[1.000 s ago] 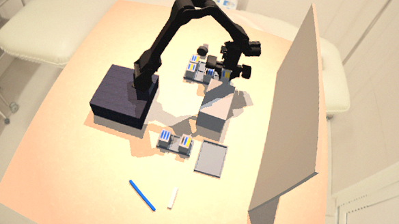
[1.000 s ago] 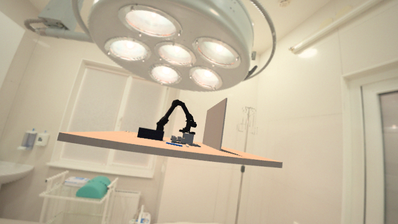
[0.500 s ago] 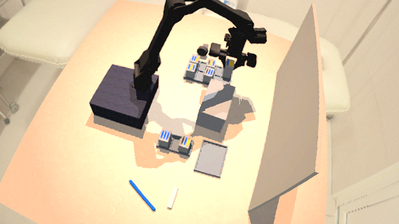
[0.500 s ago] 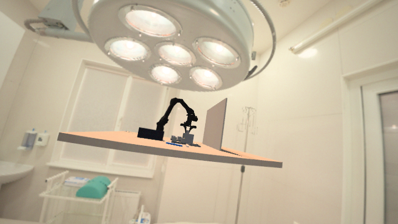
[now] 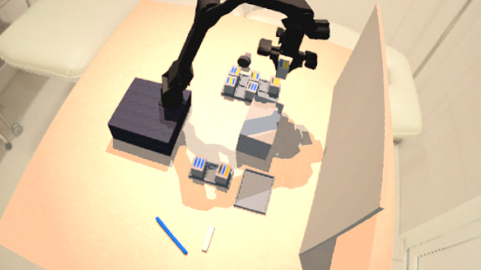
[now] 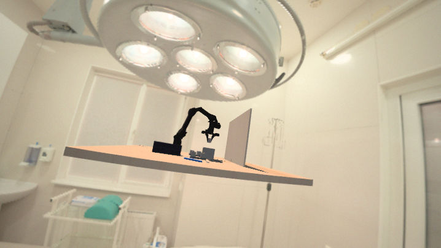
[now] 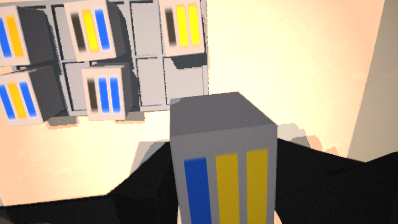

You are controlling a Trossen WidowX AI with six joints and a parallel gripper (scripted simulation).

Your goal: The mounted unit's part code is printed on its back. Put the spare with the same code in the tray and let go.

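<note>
Now: the grey tray 340 mm to the right of my gripper tip, 160 mm below it and 80 mm ahead of it. Also, from my gripper tip: tall grey panel: 250 mm ahead, 130 mm to the right, 60 mm above; mounted unit: 150 mm to the right, 110 mm below, 10 mm ahead; rack: 350 mm to the right, 160 mm below, 60 mm behind.
</note>
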